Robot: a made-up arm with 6 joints.
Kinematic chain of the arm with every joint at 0, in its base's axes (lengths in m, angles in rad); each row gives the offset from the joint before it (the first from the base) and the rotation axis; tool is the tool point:
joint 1: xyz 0 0 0.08 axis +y
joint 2: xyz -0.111 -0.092 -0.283 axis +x
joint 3: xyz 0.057 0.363 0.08 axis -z
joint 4: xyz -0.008 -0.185 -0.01 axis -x
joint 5: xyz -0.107 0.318 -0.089 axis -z
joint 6: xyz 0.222 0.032 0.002 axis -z
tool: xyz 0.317 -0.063 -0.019
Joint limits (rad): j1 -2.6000..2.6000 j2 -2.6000..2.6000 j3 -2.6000..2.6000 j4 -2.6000..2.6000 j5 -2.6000..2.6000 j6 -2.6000..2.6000
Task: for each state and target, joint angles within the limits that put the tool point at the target. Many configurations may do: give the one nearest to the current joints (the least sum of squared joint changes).
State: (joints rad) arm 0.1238 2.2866 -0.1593 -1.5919 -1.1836 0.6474
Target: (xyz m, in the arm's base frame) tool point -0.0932 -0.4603 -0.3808
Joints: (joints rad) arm 0.6020 2.3072 0.2751 -1.8215 -0.6921 1.1566
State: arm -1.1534 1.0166 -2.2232 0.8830 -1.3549 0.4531
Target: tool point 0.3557 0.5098 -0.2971
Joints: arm -1.3669 0.9989 -2.3623 0.8171 -1.5222 0.4198
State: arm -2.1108 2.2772 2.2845 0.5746 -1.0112 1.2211
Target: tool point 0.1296 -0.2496 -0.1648
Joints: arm -2.0900 2.5322 2.4736 0.6892 -0.6908 1.4727
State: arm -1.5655 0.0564 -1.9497 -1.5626 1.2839 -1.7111
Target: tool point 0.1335 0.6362 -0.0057
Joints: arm -1.5676 -0.1950 -1.9485 -1.6213 1.1755 -1.6442
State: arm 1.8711 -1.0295 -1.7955 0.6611 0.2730 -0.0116
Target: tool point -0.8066 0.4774 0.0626
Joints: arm 1.6159 -0.6506 -1.7765 0.7412 0.3759 -0.0039
